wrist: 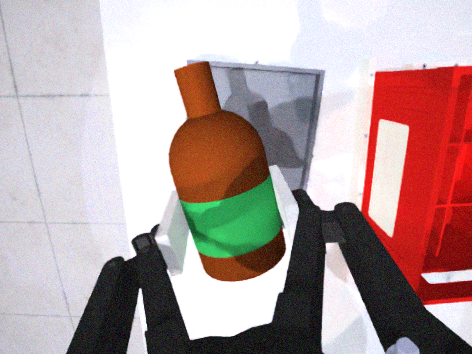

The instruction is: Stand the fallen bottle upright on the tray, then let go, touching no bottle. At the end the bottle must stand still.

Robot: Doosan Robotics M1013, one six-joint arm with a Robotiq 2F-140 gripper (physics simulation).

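Frame: origin at the arm's base, x ahead, y left, z up, level; centimetres.
Seen in the pictures: gripper, fingertip midpoint: (228,193).
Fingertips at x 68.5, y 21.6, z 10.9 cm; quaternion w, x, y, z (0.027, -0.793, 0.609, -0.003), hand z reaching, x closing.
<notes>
A point is followed by its place in that frame.
A brown bottle (220,160) {z 15.3, x 72.6, y 22.1 cm} with a green band is between the pale pads of my gripper (228,193) {z 10.9, x 68.5, y 21.6 cm}, its neck pointing to the upper left of the view and its base toward the gripper. The gripper is shut on it around the green band. The grey tray (314,125) {z -8.1, x 71.7, y 9.2 cm} shows behind the bottle and to its right, with shadows of the bottle and gripper on it. Part of the tray is hidden by the bottle and the right finger. The bottle appears apart from the tray; its exact height cannot be told.
A red crate (400,100) {z -1.2, x 75.9, y 1.0 cm} with a pale panel and inner dividers stands at the right, beyond the tray. The white table top (150,30) {z -10.7, x 84.4, y 33.1 cm} lies under the tray. A tiled floor (55,165) shows past the table's edge at the left.
</notes>
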